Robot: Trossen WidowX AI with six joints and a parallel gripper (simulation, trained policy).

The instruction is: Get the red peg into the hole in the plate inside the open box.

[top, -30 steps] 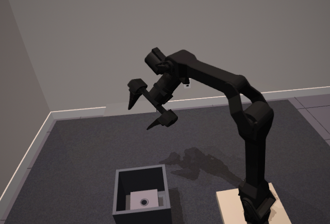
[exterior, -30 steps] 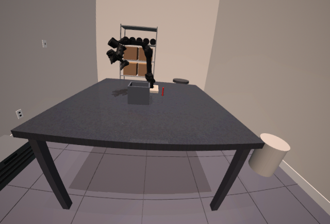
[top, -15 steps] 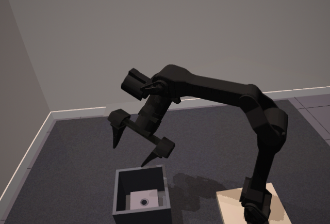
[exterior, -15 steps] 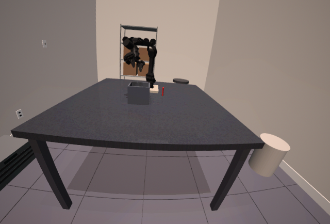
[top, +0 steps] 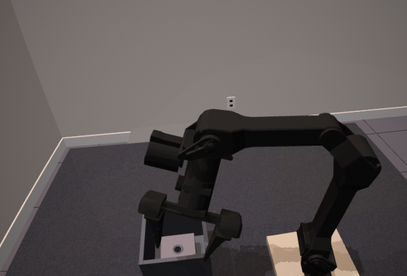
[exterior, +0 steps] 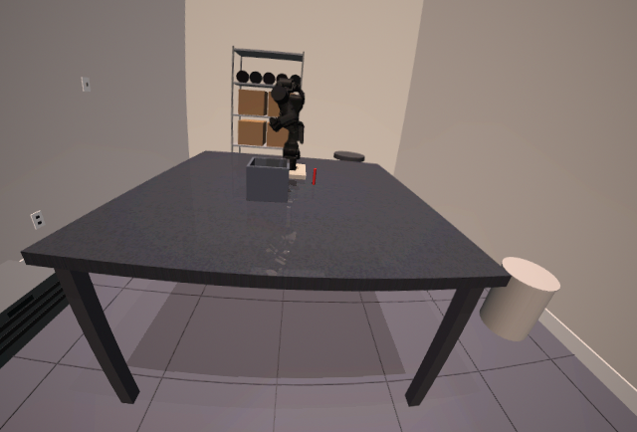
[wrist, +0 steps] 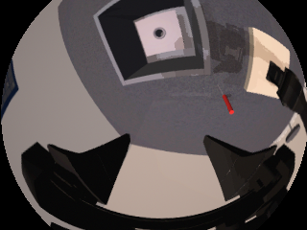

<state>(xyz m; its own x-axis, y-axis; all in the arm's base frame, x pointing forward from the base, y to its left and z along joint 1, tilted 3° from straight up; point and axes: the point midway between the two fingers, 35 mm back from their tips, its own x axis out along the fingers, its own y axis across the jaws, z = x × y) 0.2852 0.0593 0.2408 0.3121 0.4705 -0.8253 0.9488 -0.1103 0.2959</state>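
My gripper tip is now 18 cm above the red peg, 16 cm past it and 6 cm to the right of it. The rest, counted from my gripper tip: light plate 18 cm below, 11 cm to the right, 4 cm ahead.
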